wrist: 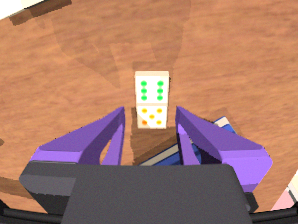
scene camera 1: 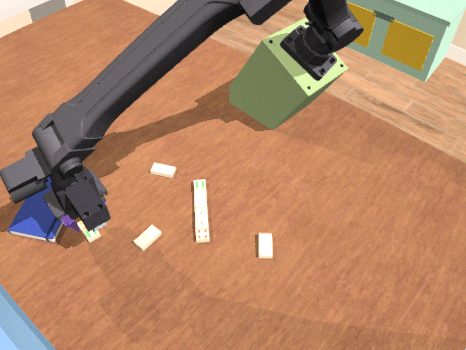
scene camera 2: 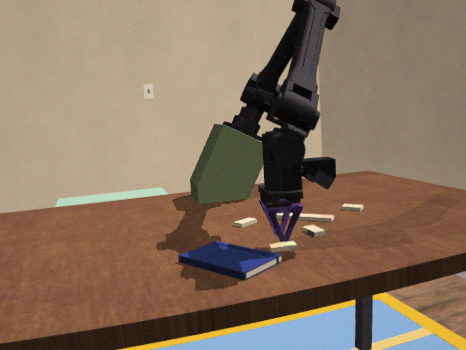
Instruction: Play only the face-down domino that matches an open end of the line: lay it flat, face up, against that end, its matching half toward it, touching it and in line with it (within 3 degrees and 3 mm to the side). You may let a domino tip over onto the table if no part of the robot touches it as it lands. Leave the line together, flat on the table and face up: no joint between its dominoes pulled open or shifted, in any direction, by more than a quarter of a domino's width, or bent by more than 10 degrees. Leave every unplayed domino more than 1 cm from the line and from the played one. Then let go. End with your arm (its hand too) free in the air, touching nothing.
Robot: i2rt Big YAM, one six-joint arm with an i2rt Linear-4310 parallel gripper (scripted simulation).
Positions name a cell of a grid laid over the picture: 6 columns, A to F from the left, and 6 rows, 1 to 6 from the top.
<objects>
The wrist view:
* my gripper: D4
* domino: D3
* book: D5
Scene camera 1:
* my gripper: B4
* book: A4
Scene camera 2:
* my gripper: D5
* book: D5
</objects>
